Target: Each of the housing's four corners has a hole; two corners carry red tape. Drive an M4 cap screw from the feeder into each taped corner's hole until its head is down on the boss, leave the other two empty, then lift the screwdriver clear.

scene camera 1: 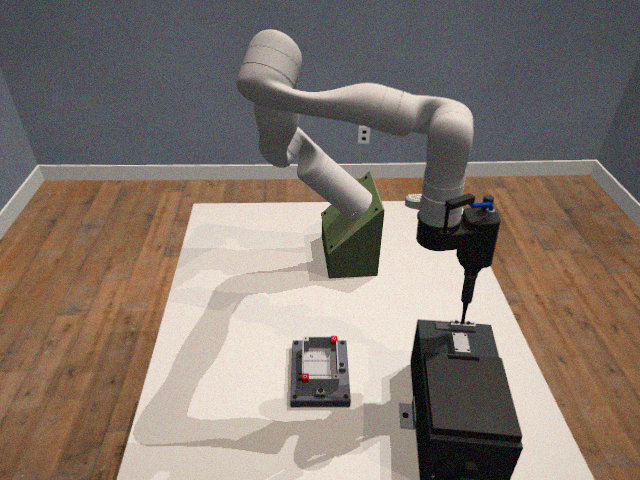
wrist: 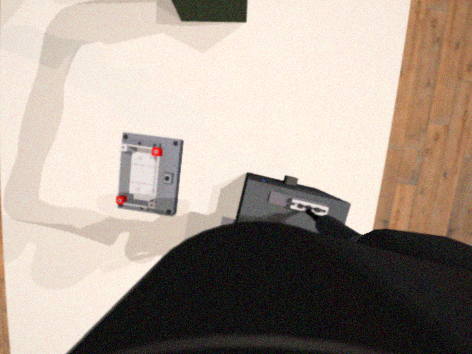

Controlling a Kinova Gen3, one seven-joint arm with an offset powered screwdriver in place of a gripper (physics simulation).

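Pixels of known places: hand at its tool point: (scene camera 1: 462,323) (wrist: 307,210); arm's base at its link origin: (scene camera 1: 359,205).
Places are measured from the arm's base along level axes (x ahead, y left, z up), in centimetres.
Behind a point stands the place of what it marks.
Observation:
The pale housing (scene camera 1: 316,368) {x 43.0, y -12.6, z -15.5 cm} (wrist: 142,175) {x 43.0, y -12.8, z -15.5 cm} sits in a dark grey fixture. Its red-taped corners are the far right one (scene camera 1: 333,339) {x 37.8, y -8.6, z -11.8 cm} (wrist: 156,151) {x 37.4, y -8.4, z -11.8 cm} and the near left one (scene camera 1: 305,377) {x 48.3, y -15.1, z -11.8 cm} (wrist: 120,200) {x 48.0, y -15.1, z -11.9 cm}. The other two corners are bare. Whether any hole holds a screw is too small to tell. The black feeder (scene camera 1: 473,395) {x 60.7, y 15.5, z -1.4 cm} (wrist: 256,204) {x 43.2, y 11.2, z -3.4 cm} stands right of the housing. My screwdriver (scene camera 1: 463,321) {x 43.1, y 18.1, z -0.7 cm} (wrist: 309,211) {x 42.5, y 17.8, z -0.2 cm} points down, its tip at the feeder's light pickup block (scene camera 1: 455,327) {x 42.8, y 16.8, z -2.8 cm} (wrist: 323,211) {x 42.8, y 20.6, z -2.5 cm}, where dark spots show. Whether a screw is on the bit cannot be told.
The fixture (scene camera 1: 306,397) {x 50.4, y -15.0, z -15.8 cm} (wrist: 173,156) {x 38.1, y -6.5, z -15.8 cm} lies on the white table, with a clamp block (scene camera 1: 320,391) {x 49.9, y -12.0, z -14.5 cm} (wrist: 168,178) {x 42.8, y -6.6, z -14.5 cm} on it. A small grey bracket (scene camera 1: 406,415) {x 53.7, y 6.2, z -17.8 cm} is at the feeder's left side. The green arm base (scene camera 1: 353,253) {x 9.0, y -1.8, z -9.6 cm} (wrist: 215,10) {x 8.9, y -0.6, z -14.9 cm} stands behind. Arm shadows cross the table.

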